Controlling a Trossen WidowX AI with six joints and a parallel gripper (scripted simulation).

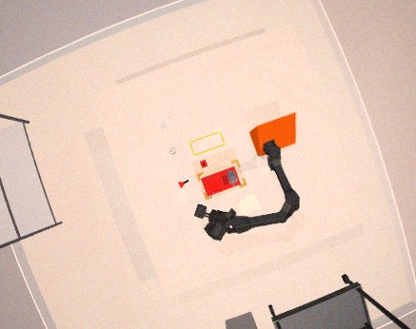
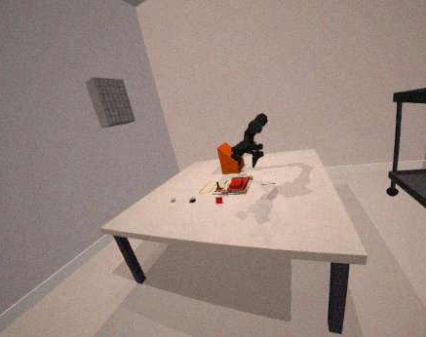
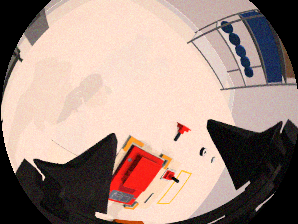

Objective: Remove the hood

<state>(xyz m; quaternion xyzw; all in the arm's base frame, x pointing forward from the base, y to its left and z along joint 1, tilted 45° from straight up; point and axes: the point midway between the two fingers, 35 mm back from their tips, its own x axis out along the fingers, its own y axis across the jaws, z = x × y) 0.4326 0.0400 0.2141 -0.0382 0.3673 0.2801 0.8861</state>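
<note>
Now: the red hood 110 mm behind my gripper tip, 100 mm to the right of it and 140 mm below it.
</note>
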